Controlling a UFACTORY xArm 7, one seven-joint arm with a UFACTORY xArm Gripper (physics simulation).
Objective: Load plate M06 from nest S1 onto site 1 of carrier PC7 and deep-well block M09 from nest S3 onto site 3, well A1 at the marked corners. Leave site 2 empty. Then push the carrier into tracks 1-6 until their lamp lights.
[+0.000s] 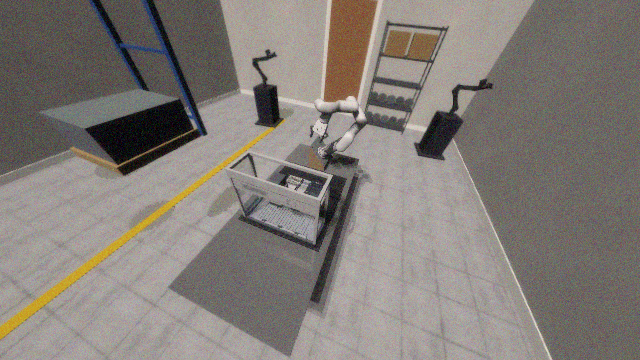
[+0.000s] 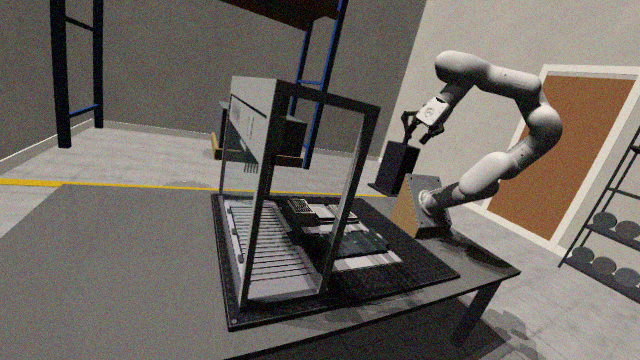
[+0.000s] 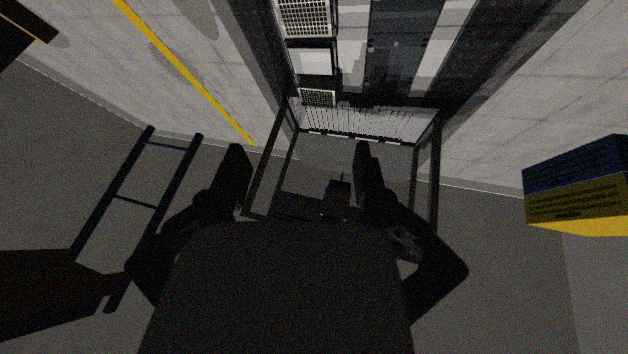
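Seen in the pictures: gripper, fingertip midpoint: point(image 1: 315, 139) point(image 2: 414, 137) point(image 3: 300, 154); arm's base, origin of the base link: point(image 1: 321, 152) point(image 2: 427, 202).
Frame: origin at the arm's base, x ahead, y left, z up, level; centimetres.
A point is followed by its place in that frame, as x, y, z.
Observation:
My gripper point(image 1: 316, 136) @(25.2, -1.9, 28.3) point(image 2: 416, 140) @(25.2, -1.9, 28.3) point(image 3: 300, 154) @(25.2, -1.9, 28.3) is open and empty, high above the bench and well apart from the labware. Three pieces of labware stand in a row on the nests: a gridded one point(image 3: 305, 17) @(36.3, -16.8, -10.9), a plain white-topped one point(image 3: 312, 61) @(46.7, -18.3, -10.8) and another gridded one point(image 3: 317, 96) @(57.0, -19.1, -8.3). Their labels and the A1 corners are too small to read. A dark carrier point(image 2: 362, 243) @(43.3, 4.6, -12.3) point(image 3: 400, 45) @(46.0, 4.0, -12.3) lies beside that row, outside the tracks; no labware shows on its visible part. The slotted track deck point(image 1: 280, 217) point(image 2: 272, 245) point(image 3: 350, 120) @(75.7, -11.0, -13.4) lies inside the framed enclosure. No lit lamp can be made out.
The enclosure's frame posts point(image 2: 350, 185) @(73.3, 19.9, 17.8) point(image 3: 435, 175) @(71.3, 19.1, 8.8) and top panel point(image 2: 252, 117) @(90.0, 2.2, 26.2) stand around the track deck. A tilted base block point(image 2: 407, 205) @(9.7, -3.7, -2.7) carries my arm on the bench. Two black pedestals point(image 1: 267, 104) point(image 1: 440, 132) with small arms stand behind on the floor.

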